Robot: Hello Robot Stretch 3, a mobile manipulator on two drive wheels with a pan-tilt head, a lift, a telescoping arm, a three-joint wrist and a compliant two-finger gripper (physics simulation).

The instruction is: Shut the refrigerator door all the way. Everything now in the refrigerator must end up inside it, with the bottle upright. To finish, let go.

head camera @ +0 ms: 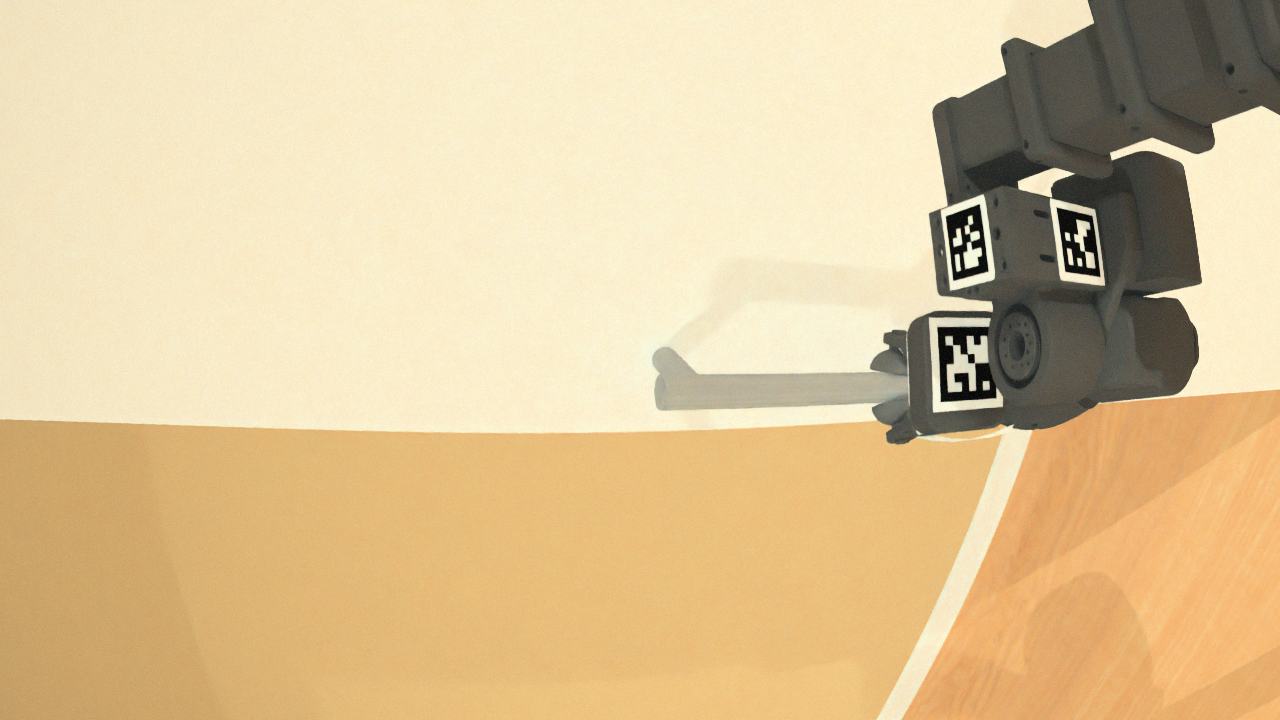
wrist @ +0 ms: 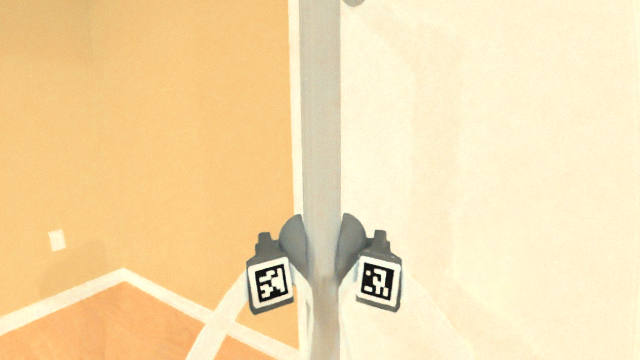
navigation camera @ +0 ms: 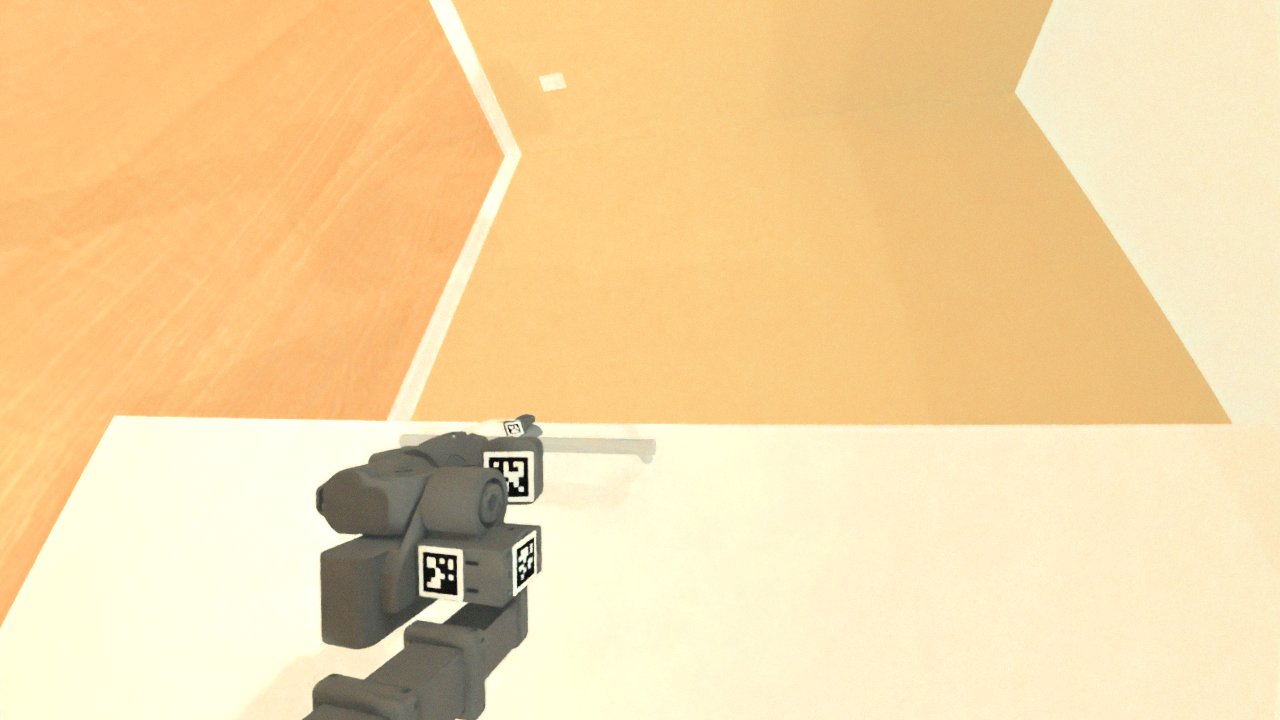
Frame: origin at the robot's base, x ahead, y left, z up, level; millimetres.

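Seen in the pictures: gripper, between the fingertips: (head camera: 885, 388).
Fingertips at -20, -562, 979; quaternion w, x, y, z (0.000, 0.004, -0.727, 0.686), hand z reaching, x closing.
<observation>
Offsets run from my fingertips to a thing's top centre, as dx, dy, dz. "spot": to the spot under its first point. Level surfaces: height alone.
The white refrigerator door @[spot: -120, +20, +336] (head camera: 358, 179) (navigation camera: 850, 573) (wrist: 525, 150) fills a large part of each view. Its grey bar handle @[spot: +0, +36, +104] (head camera: 769, 389) (navigation camera: 599, 445) (wrist: 321, 125) runs near the door's edge, with a short bent post at the end. My gripper (head camera: 888, 386) (wrist: 322, 237) is shut on the handle, one fingertip on each side of the bar. In the navigation camera view the wrist hides most of the fingers. The refrigerator's inside, the bottle and the other contents do not show, and how far the door stands open cannot be told.
A tan wall (head camera: 501, 555) (navigation camera: 760, 268) (wrist: 150, 125) stands beyond the door's edge, with a white baseboard (head camera: 962, 564) (navigation camera: 456, 286) (wrist: 60, 305) along the wooden floor @[dz -978] (head camera: 1181, 555) (navigation camera: 223, 223) (wrist: 110, 325). A small white plate (navigation camera: 553, 82) (wrist: 57, 240) is on the wall.
</observation>
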